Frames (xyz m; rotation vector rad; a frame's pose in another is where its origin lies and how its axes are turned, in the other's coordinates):
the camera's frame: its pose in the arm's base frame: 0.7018 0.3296 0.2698 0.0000 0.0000 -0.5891
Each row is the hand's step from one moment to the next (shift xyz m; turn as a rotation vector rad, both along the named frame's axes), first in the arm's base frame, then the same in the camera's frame.
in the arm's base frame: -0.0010 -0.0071 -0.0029 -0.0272 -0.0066 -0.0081
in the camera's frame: 0.0031 -0.0065 -0.0029 -0.0189 -0.0206 -0.0081
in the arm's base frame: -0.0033 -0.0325 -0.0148 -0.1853 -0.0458 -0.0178
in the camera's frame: 0.0153 -0.0289 -0.0148 -0.1286 -0.1410 -0.0178
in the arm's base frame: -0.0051 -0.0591 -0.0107 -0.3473 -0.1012 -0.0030
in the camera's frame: 0.0286 -0.0520 -0.0107 -0.2325 -0.2771 -0.0030
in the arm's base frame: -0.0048 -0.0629 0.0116 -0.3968 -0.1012 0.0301
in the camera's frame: 0.0310 -0.0550 0.0116 -0.2737 -0.3046 0.0301
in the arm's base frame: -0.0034 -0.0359 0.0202 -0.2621 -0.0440 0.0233
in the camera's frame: 0.0171 -0.0317 0.0202 -0.1935 -0.1822 0.0233
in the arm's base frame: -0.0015 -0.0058 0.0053 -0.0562 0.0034 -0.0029
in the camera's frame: 0.0020 -0.0057 0.0053 -0.0486 -0.0284 -0.0029
